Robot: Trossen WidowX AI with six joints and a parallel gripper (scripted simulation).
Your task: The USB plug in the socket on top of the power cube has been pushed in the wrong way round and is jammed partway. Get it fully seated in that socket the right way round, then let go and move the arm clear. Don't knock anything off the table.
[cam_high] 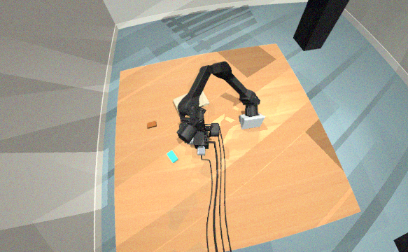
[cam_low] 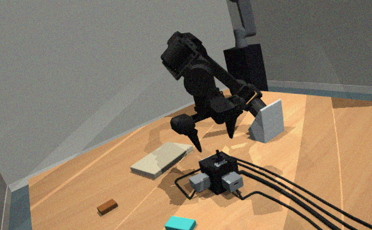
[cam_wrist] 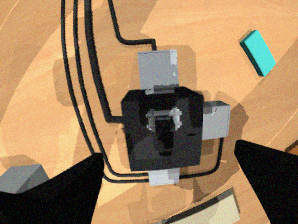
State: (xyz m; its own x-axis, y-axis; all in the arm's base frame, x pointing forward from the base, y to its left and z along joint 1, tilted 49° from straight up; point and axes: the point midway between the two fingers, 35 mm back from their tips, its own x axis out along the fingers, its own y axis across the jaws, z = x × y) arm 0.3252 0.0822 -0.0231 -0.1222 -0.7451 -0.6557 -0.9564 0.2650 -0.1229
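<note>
Now: gripper tip 60 mm above the USB socket. From my gripper tip the other things lie so: cream slab: 300 mm to the right, 120 mm below; then brown block: 280 mm ahead, 210 mm to the right, 120 mm below; then teal block: 180 mm ahead, 120 mm below, 30 mm to the left.
</note>
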